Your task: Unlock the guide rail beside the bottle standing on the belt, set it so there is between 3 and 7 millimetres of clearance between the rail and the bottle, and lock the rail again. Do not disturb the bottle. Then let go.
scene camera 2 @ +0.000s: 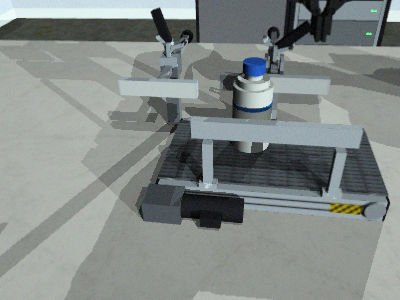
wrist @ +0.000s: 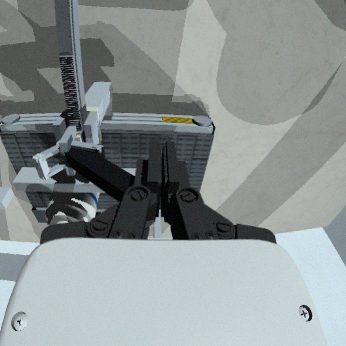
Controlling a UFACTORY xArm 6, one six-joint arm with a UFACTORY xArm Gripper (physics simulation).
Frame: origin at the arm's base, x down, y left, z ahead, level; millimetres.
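Seen in the pictures: gripper, fingertip midpoint: [scene camera 2: 319,39] [wrist: 159,158].
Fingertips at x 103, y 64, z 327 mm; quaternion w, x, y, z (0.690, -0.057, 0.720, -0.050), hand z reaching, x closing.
Offsets run from my fingertips to a thing's middle. "*": to the spot under its first point.
The white bottle with a blue cap {dx +62, dy +123, dz +78 mm} [scene camera 2: 252,97] [wrist: 72,206] stands upright on the dark belt {dx +144, dy +140, dz +46 mm} [scene camera 2: 295,167] [wrist: 127,150]. Behind it is the right rear guide rail {* dx +47, dy +73, dz +13 mm} [scene camera 2: 302,85] [wrist: 55,186]; the width of the gap between them cannot be read. That rail's clamp has a black lever {dx -6, dy +13, dz +38 mm} [scene camera 2: 293,35] [wrist: 102,172], which slants up to the right in the scene view. My gripper [scene camera 2: 322,40] [wrist: 159,158] is shut and empty, high behind the belt at the right. Its left finger is close to the lever's free end; whether they touch cannot be told.
A second rear rail {dx +48, dy +132, dz +221 mm} [scene camera 2: 158,87] stands left of the bottle, with its own clamp and upright black lever {* dx -20, dy +51, dz +243 mm} [scene camera 2: 161,25]. A fixed front rail {* dx +47, dy +217, dz +29 mm} [scene camera 2: 277,134] stands on posts along the belt's near side. A grey motor box {* dx +131, dy +288, dz +157 mm} [scene camera 2: 162,204] sticks out at the front left.
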